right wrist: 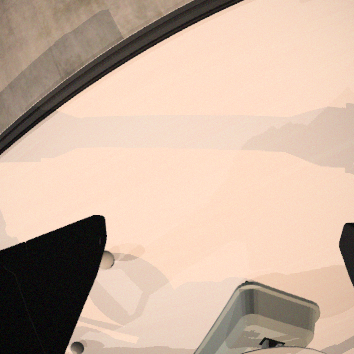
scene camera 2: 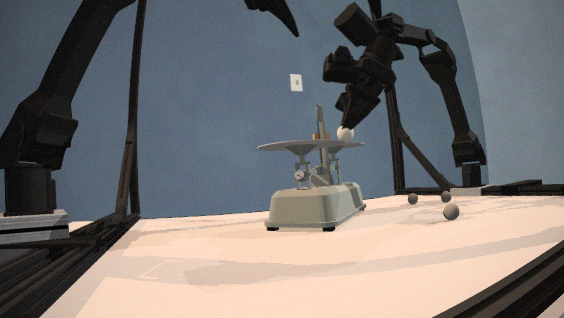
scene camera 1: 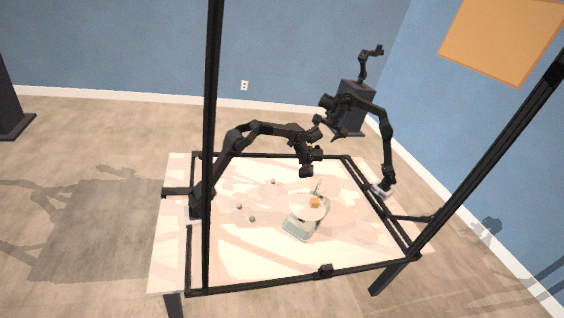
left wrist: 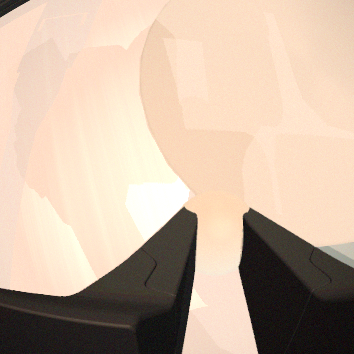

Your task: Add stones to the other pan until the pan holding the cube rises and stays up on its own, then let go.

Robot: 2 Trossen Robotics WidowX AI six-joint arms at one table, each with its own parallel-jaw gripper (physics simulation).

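Where they show: left gripper, between the fingertips: (scene camera 2: 342, 134) (left wrist: 215, 218); right gripper, between the fingertips: (right wrist: 230, 233) (scene camera 2: 339, 25) (scene camera 1: 322, 138); left arm's base, origin of its link: (scene camera 2: 472, 186) (scene camera 1: 197, 213); right arm's base, origin of its link: (scene camera 2: 30, 213) (scene camera 1: 383, 187).
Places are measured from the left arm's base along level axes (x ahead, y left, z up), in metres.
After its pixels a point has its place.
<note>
The grey balance (scene camera 1: 298, 230) {y -0.182, x 0.379, z 0.022 m} (scene camera 2: 305, 205) {y -0.007, x 0.571, z 0.021 m} (right wrist: 280, 305) {y -0.013, x 0.578, z 0.009 m} stands on the table. The orange cube (scene camera 1: 314, 202) (scene camera 2: 318, 135) sits on the pan (scene camera 1: 299, 210) {y -0.169, x 0.358, z 0.134 m} nearer scene camera 1. The other pan (scene camera 2: 280, 145) {y -0.028, x 0.599, z 0.121 m} (left wrist: 215, 75) {y 0.002, x 0.564, z 0.122 m} is nearer scene camera 2; both pans look nearly level there. My left gripper (scene camera 1: 306, 174) {y 0.028, x 0.512, z 0.133 m} (scene camera 2: 345, 126) {y 0.028, x 0.512, z 0.133 m} (left wrist: 215, 218) {y 0.028, x 0.512, z 0.133 m} is shut on a pale stone (scene camera 2: 345, 134) {y 0.040, x 0.516, z 0.130 m} (left wrist: 218, 240) {y 0.030, x 0.506, z 0.147 m}, low at the other pan's rim; whether stone and pan touch is unclear. My right gripper (scene camera 1: 327, 129) {y 0.193, x 0.634, z 0.222 m} (right wrist: 230, 233) {y 0.193, x 0.634, z 0.222 m} is open and empty, high above the table.
Three loose stones lie on the table: one stone (scene camera 1: 272, 181) {y 0.145, x 0.384, z -0.001 m}, a second stone (scene camera 1: 239, 206) {y 0.007, x 0.179, z 0.002 m} and a third stone (scene camera 1: 251, 219) {y -0.072, x 0.212, z 0.000 m}. The balance's upright pointer (scene camera 1: 318, 187) (scene camera 2: 320, 117) {y -0.084, x 0.475, z 0.185 m} rises between the pans. A black frame (scene camera 1: 250, 287) {y -0.340, x 0.136, z -0.023 m} borders the table, with a tall post (scene camera 1: 209, 125) {y -0.317, x -0.011, z 0.591 m}.
</note>
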